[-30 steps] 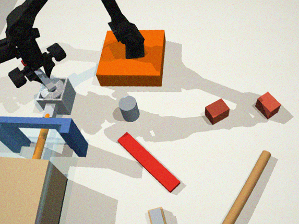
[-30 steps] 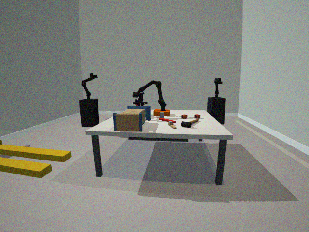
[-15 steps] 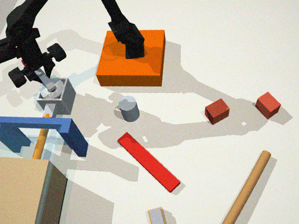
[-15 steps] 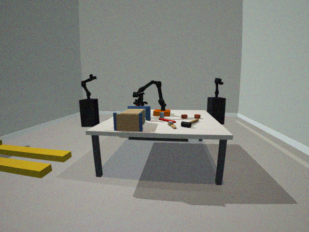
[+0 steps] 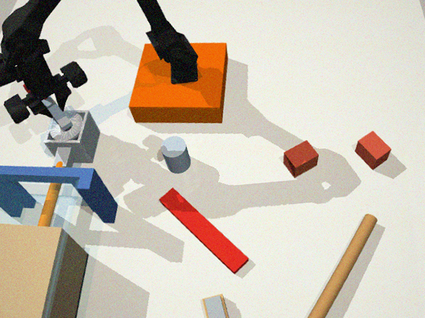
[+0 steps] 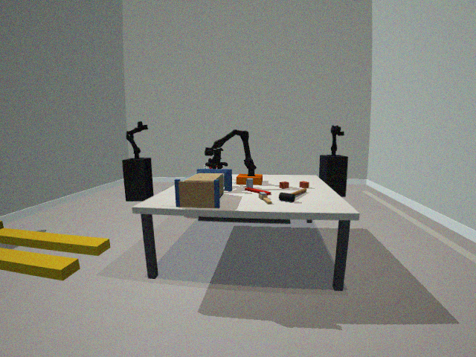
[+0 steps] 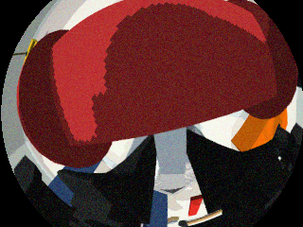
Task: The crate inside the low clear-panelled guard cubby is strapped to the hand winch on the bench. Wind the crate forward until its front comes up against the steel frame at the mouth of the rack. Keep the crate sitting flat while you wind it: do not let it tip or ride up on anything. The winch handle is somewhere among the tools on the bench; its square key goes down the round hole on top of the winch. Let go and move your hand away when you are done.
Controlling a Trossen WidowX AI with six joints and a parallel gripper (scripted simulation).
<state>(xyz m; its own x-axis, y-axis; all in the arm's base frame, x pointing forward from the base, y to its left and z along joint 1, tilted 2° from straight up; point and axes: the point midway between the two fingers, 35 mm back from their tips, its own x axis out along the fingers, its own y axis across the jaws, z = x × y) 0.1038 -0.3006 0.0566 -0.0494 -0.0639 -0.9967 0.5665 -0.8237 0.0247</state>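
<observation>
My gripper tip is 1 cm past the winch handle, 1 cm to the left of it and 2 cm below it. Also, from my gripper tip: red knob (4 cm behind, 3 cm to the right, 5 cm above); flat red bar (29 cm ahead, 32 cm to the left, 8 cm below); grey winch (2 cm ahead, 2 cm to the left, 6 cm below).
</observation>
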